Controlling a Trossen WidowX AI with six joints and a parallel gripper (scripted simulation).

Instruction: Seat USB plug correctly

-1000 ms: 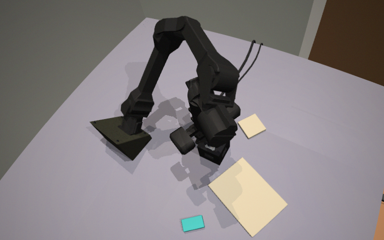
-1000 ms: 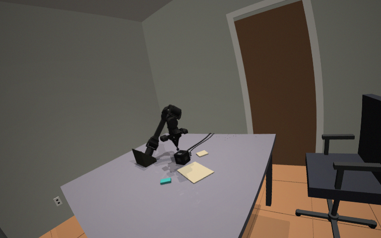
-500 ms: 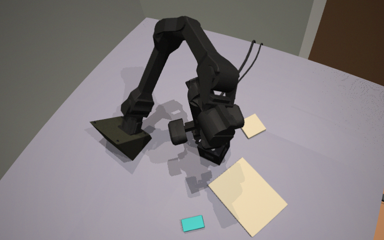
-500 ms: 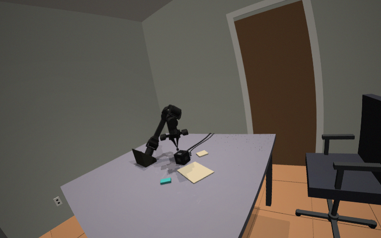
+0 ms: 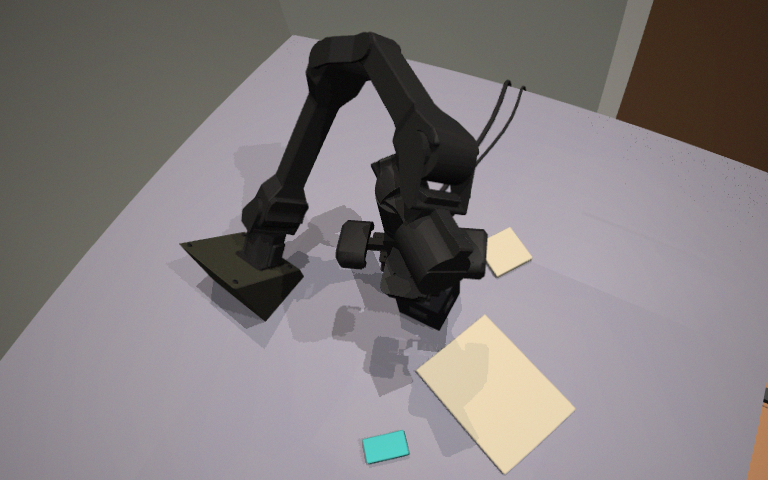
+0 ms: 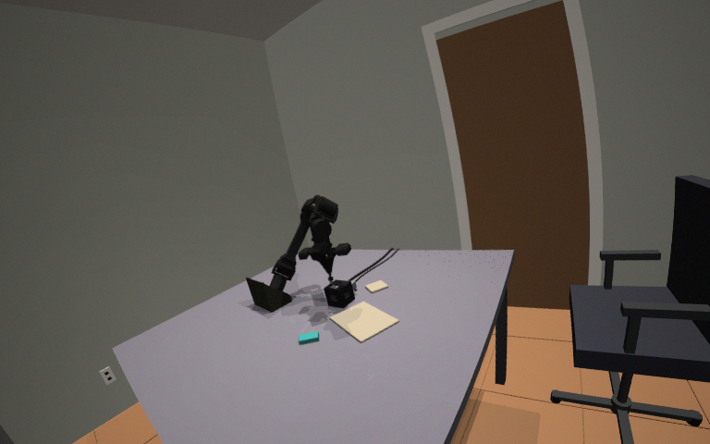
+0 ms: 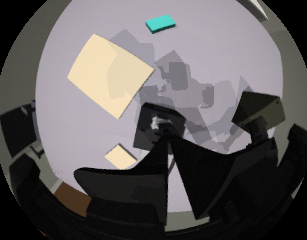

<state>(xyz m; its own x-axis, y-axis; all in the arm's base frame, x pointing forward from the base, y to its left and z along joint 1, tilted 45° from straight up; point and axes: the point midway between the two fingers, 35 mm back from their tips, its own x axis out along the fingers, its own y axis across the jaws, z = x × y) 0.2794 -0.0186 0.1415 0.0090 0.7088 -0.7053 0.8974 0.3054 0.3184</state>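
Now: gripper tip 20 mm above the USB plug. Also, from my gripper tip: small cream pad 170 mm to the left, 130 mm below, 60 mm ahead; then USB socket 70 mm below, 10 mm to the left; then large cream sheet 170 mm ahead, 130 mm below, 50 mm to the right.
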